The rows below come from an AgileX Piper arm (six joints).
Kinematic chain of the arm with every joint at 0, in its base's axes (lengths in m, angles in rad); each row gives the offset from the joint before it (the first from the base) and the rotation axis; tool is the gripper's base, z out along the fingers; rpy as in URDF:
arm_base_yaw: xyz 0 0 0.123 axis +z
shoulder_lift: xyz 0 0 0 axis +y
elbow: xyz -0.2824 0 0.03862 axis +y
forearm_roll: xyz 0.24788 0 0.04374 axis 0.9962 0 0.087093
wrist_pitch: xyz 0 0 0 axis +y
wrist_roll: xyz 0.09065 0 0.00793 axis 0.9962 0 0.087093
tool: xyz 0 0 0 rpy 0 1.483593 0
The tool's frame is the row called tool.
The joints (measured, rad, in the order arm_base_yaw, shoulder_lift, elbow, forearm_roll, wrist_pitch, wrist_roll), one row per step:
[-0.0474, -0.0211, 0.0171, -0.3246, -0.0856, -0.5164]
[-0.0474, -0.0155, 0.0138, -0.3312, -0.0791, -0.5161]
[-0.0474, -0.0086, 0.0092, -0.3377, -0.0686, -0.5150]
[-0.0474, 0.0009, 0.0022, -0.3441, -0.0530, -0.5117]
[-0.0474, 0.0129, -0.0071, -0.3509, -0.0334, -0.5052]
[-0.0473, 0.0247, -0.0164, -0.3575, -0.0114, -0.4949]
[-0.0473, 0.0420, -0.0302, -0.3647, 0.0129, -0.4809]
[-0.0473, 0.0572, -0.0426, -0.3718, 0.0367, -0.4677]
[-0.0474, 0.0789, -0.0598, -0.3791, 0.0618, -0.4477]
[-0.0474, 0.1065, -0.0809, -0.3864, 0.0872, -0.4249]
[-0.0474, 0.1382, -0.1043, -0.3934, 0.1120, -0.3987]
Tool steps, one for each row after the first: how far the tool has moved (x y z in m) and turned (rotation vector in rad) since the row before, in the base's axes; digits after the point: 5 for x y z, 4 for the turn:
[0.00042, -0.00016, 0.00024, -0.0057, 0.0087, -0.0026]
[0.00051, -0.00030, 0.00027, -0.0045, 0.0125, -0.0038]
[0.00068, -0.00047, 0.00050, -0.0018, 0.0174, -0.0053]
[0.00082, -0.00062, 0.00080, 0.0012, 0.0212, -0.0064]
[0.00081, -0.00071, 0.00060, 0.0054, 0.0230, -0.0070]
[0.00112, -0.00084, 0.00161, 0.0087, 0.0258, -0.0080]
[0.00098, -0.00084, 0.00130, 0.0079, 0.0245, -0.0084]
[0.00143, -0.00094, 0.00242, 0.0146, 0.0268, -0.0093]
[0.00195, -0.00100, 0.00333, 0.0175, 0.0286, -0.0100]
[0.00243, -0.00103, 0.00385, 0.0211, 0.0293, -0.0107]

